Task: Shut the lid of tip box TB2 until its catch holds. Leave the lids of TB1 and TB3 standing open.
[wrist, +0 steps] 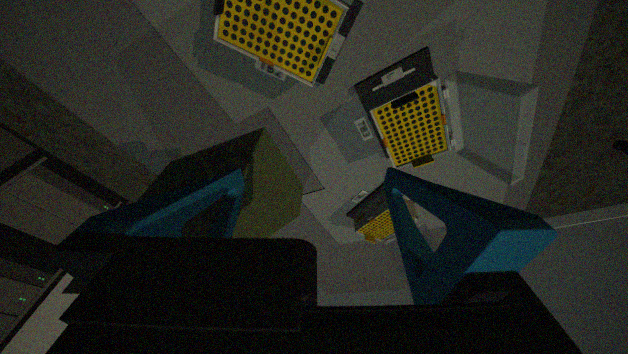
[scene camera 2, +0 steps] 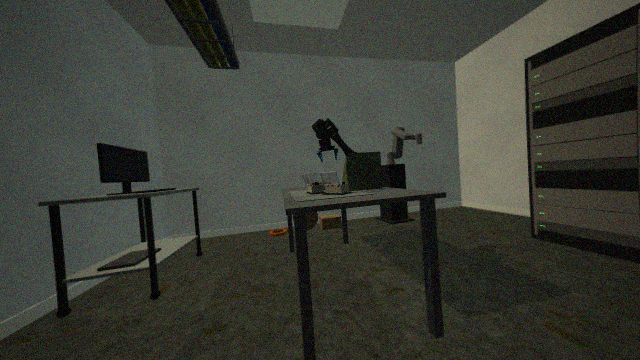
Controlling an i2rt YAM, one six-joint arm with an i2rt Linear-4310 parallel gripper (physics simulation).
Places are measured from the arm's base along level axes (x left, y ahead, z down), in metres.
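Pixels of known places: gripper, between the fingertips: [wrist: 313, 175] [scene camera 2: 329, 161]; arm's base, origin of its link: [scene camera 2: 357, 167].
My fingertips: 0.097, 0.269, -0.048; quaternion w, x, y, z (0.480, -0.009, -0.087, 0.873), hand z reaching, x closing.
Note:
Ahead of a thing's pixels: the offset from my fingertips to its middle, as dx, dy, dz. "spot": to the spot under its first point. Level surfaces: height alone.
TB2 @[+0.079, -0.008, +0.153] [wrist: 280, 37] is at the top left of the wrist view, with its yellow rack of holes uncovered; its upper part is cut off and its lid does not show there. TB3 @[-0.121, +0.077, +0.153] [wrist: 412, 125] is right of centre, its clear lid @[spot: -0.121, +0.150, +0.114] [wrist: 490, 125] standing open to the right. TB1 @[-0.345, -0.038, +0.153] [wrist: 377, 226] is lower down, partly hidden behind the right finger. In the scene view, small boxes @[spot: +0.126, +0.012, +0.179] [scene camera 2: 336, 188] with raised clear lids @[spot: +0.134, +0.049, +0.107] [scene camera 2: 330, 177] stand on the table @[dz +0.220] [scene camera 2: 370, 199]; their labels are unreadable. My gripper [scene camera 2: 329, 159] [wrist: 313, 175] is open and empty, above the boxes and clear of them.
A dark green block [scene camera 2: 364, 170] [wrist: 274, 185] stands beside the boxes, near the arm. A second arm [scene camera 2: 397, 145] stands behind the table. A desk with a monitor [scene camera 2: 123, 164] is on the left. A cable tray [scene camera 2: 205, 35] hangs overhead.

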